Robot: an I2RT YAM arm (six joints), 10 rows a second.
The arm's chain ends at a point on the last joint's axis. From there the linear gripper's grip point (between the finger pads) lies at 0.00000 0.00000 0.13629 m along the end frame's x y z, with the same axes.
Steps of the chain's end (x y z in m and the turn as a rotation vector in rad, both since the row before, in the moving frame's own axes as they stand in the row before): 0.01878 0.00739 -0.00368 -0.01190 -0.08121 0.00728; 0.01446 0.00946 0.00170 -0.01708 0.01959 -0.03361; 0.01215 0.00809 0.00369 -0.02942 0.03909 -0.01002; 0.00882 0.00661 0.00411 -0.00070 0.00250 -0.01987; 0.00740 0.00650 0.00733 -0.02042 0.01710 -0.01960; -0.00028 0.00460 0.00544 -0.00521 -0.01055 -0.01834; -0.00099 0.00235 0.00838 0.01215 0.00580 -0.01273; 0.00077 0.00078 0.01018 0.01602 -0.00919 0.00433; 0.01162 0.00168 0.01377 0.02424 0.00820 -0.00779; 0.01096 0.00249 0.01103 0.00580 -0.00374 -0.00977; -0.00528 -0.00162 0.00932 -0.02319 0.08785 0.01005
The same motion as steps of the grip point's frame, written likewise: 0.00772 0.00897 -0.00414 -0.01190 -0.08121 0.00728; 0.01717 0.01174 0.00165 -0.01708 0.01959 -0.03361; 0.01750 0.01207 0.00353 -0.02942 0.03909 -0.01002; 0.00916 0.00670 0.00411 -0.00070 0.00250 -0.01987; 0.00976 0.00926 0.00728 -0.02042 0.01710 -0.01960; -0.00171 0.00532 0.00543 -0.00521 -0.01055 -0.01834; -0.00021 0.00069 0.00837 0.01215 0.00580 -0.01273; -0.00048 -0.00141 0.01016 0.01602 -0.00919 0.00433; 0.01272 -0.00163 0.01373 0.02424 0.00820 -0.00779; 0.01045 0.00170 0.01103 0.00580 -0.00374 -0.00977; 0.00666 0.00160 0.00876 -0.02319 0.08785 0.01005
